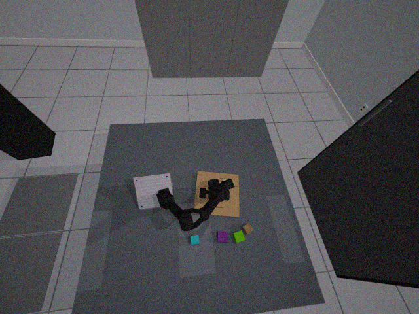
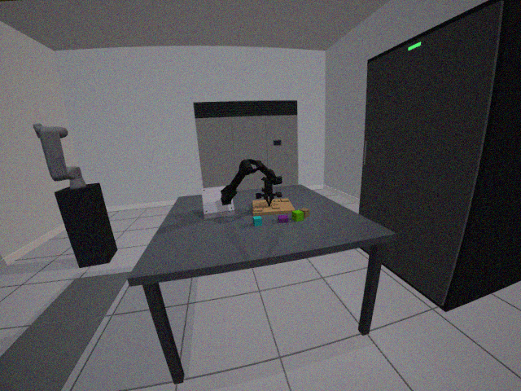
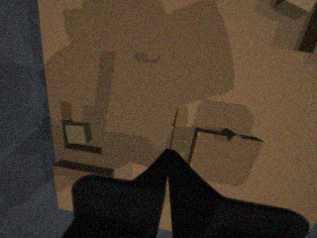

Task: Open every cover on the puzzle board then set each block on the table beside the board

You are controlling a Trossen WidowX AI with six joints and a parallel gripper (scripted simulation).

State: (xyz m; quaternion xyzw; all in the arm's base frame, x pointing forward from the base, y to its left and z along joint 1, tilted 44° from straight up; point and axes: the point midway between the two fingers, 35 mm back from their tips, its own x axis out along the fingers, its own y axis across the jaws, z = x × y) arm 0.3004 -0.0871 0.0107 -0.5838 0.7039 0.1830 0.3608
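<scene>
The puzzle board is 3 cm ahead of my gripper tip and 2 cm to the left of it. The rest, counted from my gripper tip: green block 27 cm to the right, 9 cm ahead; cyan block 22 cm to the right, 17 cm behind; purple block 24 cm to the right, 1 cm below.
</scene>
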